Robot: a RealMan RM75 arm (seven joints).
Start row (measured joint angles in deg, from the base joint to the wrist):
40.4 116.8 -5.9 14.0 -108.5 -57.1 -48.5
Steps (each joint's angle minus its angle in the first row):
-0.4 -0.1 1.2 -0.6 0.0 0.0 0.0
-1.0 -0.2 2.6 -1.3 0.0 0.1 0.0
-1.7 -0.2 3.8 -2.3 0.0 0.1 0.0
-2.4 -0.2 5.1 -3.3 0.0 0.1 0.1
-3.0 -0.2 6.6 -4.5 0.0 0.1 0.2
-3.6 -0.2 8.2 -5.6 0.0 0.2 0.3
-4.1 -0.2 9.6 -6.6 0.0 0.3 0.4
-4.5 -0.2 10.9 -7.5 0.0 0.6 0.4
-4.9 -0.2 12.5 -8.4 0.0 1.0 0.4
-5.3 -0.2 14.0 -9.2 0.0 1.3 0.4
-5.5 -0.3 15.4 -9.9 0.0 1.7 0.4
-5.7 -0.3 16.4 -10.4 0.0 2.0 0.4
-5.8 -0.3 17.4 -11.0 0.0 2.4 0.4
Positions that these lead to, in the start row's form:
40.0 116.7 -4.7 13.4 -108.5 -57.1 -48.5
39.4 116.6 -3.3 12.7 -108.5 -57.0 -48.5
38.7 116.6 -2.1 11.7 -108.5 -57.0 -48.5
38.0 116.6 -0.8 10.7 -108.5 -57.0 -48.4
37.4 116.6 0.7 9.5 -108.5 -57.0 -48.3
36.8 116.6 2.3 8.4 -108.5 -56.9 -48.2
36.3 116.6 3.7 7.4 -108.5 -56.8 -48.1
35.9 116.6 5.0 6.5 -108.5 -56.5 -48.1
35.5 116.6 6.6 5.6 -108.5 -56.1 -48.1
35.1 116.6 8.1 4.8 -108.5 -55.8 -48.1
34.9 116.5 9.5 4.1 -108.5 -55.4 -48.1
34.7 116.5 10.5 3.6 -108.5 -55.1 -48.1
34.6 116.5 11.5 3.0 -108.5 -54.7 -48.1

